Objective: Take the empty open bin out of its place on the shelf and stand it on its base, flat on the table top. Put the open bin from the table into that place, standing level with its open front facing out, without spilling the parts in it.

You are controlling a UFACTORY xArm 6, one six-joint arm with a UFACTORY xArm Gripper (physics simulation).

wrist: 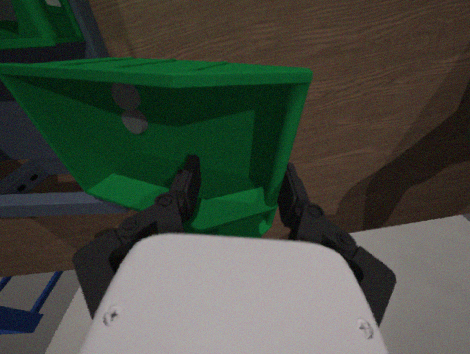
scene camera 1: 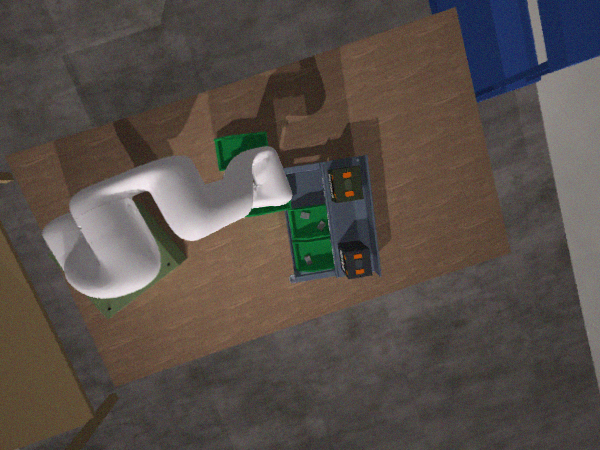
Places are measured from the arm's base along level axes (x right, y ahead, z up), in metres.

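Pixels of known places: gripper, between the fingertips: (wrist: 239,172).
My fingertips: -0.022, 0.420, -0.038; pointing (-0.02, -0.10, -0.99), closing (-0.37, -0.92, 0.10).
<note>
For each thing: its top centre in the pictures, then the offset to it from my fingertips, as dx, dy, dz. "pt": a spot on its surface instead. Level surfaces: height alone.
- green open bin with parts, a spot on its surface: (wrist: 225,142) pt +0.014, +0.007, -0.030
- empty green bin, a spot on its surface: (scene camera 1: 239,146) pt -0.140, +0.050, -0.085
- table, height of its surface: dz -0.088
The green open bin with parts (scene camera 1: 268,210) (wrist: 225,142) is partly under the arm in the scene view, beside the shelf (scene camera 1: 312,275) (wrist: 47,203). Two round grey parts (wrist: 126,96) (wrist: 135,121) lie in it. My gripper (wrist: 239,172) is open around the bin's near right wall in the wrist view: one finger is inside, the other outside close to the wall, with a wide gap between them. The arm hides the gripper in the scene view. The empty green bin (scene camera 1: 239,146) stands on the table (scene camera 1: 425,150), partly covered by the arm. The bin's contact underneath is hidden.
Two filled green bins (scene camera 1: 308,222) (scene camera 1: 314,254) sit in the shelf beside a bare grey place. Two dark boxes with orange marks (scene camera 1: 347,184) (scene camera 1: 356,261) stand farther back on the shelf. Blue furniture (scene camera 1: 505,40) stands beyond the table's far corner.
</note>
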